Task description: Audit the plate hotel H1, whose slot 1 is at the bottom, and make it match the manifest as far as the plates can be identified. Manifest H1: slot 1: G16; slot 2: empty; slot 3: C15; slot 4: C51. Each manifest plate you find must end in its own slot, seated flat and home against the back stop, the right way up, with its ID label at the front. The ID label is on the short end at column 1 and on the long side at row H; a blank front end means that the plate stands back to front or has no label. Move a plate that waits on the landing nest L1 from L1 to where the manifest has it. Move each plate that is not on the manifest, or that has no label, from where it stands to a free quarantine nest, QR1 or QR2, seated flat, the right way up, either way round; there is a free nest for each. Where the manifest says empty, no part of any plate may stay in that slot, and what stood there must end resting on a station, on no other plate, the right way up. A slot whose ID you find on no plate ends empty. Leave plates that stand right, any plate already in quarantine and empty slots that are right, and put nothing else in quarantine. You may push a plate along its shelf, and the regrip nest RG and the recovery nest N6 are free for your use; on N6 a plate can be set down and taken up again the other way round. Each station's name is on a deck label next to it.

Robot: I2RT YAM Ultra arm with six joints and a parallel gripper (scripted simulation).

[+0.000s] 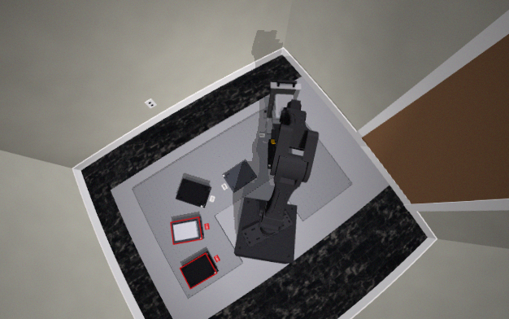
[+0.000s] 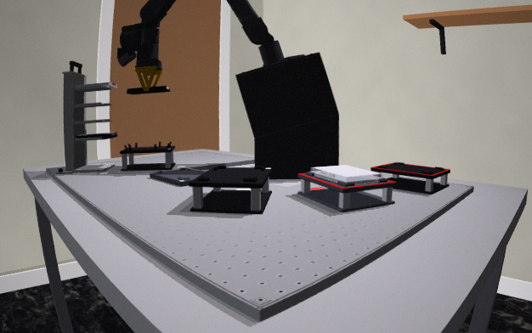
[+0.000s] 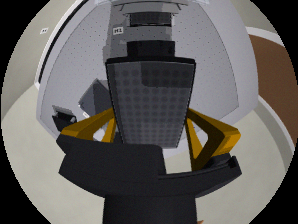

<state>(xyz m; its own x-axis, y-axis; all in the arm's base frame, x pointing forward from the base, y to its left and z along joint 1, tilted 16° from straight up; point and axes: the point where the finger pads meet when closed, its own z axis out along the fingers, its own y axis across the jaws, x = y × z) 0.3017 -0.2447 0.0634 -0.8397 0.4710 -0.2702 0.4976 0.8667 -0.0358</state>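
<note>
Now: the pinned nest 190 mm below my hand. Round my hand: hotel foot: 240 mm below, 180 mm ahead, 110 mm to the right; H1 deck label: 240 mm below, 160 mm ahead, 20 mm to the left; grey plate hotel H1: 230 mm ahead, 130 mm to the right, 90 mm below.
</note>
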